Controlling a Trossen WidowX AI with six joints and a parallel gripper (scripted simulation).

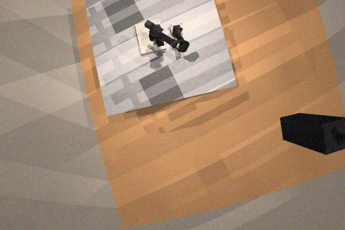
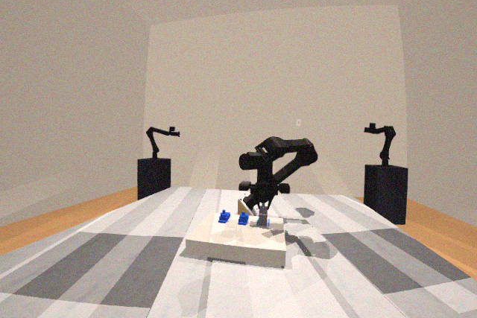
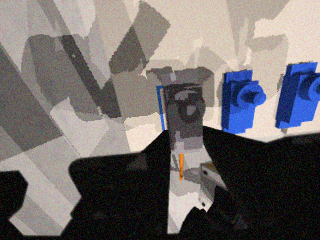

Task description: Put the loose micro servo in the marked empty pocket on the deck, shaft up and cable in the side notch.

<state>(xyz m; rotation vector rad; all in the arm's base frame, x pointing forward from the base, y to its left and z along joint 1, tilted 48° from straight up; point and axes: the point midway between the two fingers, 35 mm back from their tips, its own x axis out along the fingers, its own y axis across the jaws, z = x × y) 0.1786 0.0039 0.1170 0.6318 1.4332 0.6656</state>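
My gripper tip is now 12 cm short of the cream deck, 7 cm to the left of it and 7 cm above it.
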